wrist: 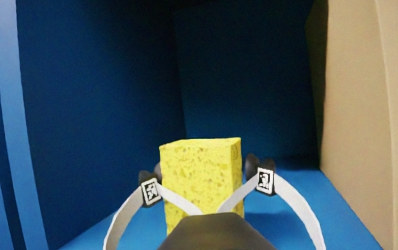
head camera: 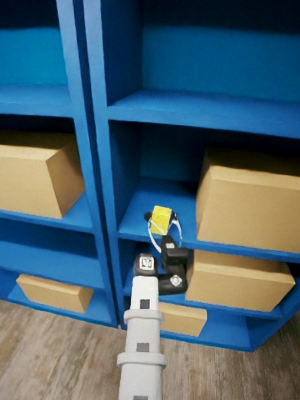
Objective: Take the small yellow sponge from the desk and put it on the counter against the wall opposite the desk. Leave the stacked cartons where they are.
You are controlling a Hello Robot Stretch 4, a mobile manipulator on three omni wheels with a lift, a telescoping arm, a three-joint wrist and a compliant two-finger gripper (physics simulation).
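Places are measured from the robot's base along level axes (x left, y back, z up), in millimetres.
Pixels of known places: end effector, tool point: (wrist: 207,175) (head camera: 161,215).
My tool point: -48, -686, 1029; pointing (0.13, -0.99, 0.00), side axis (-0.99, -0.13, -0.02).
Note:
Ahead of a thing's pixels: the offset from my tool point to its top centre, as dx, dy, dz. Level surfaces: height alone.
The small yellow sponge @(+2, +15, +37) (head camera: 160,224) (wrist: 200,185) stands upright on a blue shelf board, near its front and left of a large carton, turned slightly so that its right side face shows in the wrist view. My gripper (head camera: 161,216) (wrist: 205,167) is open around the sponge, one fingertip on each side. A small gap shows between the right fingertip and the sponge; the left fingertip is partly hidden behind the sponge's left edge. The sponge's lower part is hidden by the gripper body in the wrist view. The desk cannot be made out in these views.
The blue shelf unit (head camera: 100,150) has an upright close left of the gripper. A large carton @(-381, -53, +204) (head camera: 250,210) (wrist: 355,115) stands right of the sponge. More cartons @(-404, -50, -254) (head camera: 240,282) @(-118, -91, -711) (head camera: 182,318) stand on lower shelves, others @(+610, -198, +204) (head camera: 30,175) @(+672, -207, -711) (head camera: 55,293) in the left bay. A shelf board @(dz +389) (head camera: 210,115) runs above.

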